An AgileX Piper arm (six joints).
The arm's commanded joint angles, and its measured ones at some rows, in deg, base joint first. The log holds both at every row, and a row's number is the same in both.
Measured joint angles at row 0: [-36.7 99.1 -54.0 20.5 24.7 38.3]
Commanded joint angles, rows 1 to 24: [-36.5 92.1 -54.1 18.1 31.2 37.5]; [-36.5 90.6 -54.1 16.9 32.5 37.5]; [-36.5 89.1 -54.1 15.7 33.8 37.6]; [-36.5 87.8 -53.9 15.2 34.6 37.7]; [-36.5 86.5 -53.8 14.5 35.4 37.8]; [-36.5 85.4 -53.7 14.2 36.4 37.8]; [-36.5 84.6 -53.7 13.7 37.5 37.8]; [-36.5 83.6 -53.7 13.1 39.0 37.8]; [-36.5 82.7 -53.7 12.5 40.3 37.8]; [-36.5 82.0 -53.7 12.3 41.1 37.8]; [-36.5 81.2 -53.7 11.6 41.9 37.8]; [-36.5 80.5 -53.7 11.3 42.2 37.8]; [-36.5 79.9 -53.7 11.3 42.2 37.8]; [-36.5 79.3 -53.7 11.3 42.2 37.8]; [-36.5 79.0 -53.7 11.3 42.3 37.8]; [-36.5 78.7 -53.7 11.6 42.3 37.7]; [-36.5 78.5 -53.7 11.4 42.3 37.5]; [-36.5 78.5 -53.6 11.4 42.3 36.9]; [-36.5 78.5 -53.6 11.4 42.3 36.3]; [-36.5 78.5 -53.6 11.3 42.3 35.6]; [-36.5 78.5 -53.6 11.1 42.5 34.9]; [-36.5 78.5 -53.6 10.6 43.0 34.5]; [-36.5 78.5 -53.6 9.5 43.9 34.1]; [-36.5 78.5 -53.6 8.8 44.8 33.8]
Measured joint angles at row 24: [-36.7 78.8 -53.7 11.5 42.6 36.0]
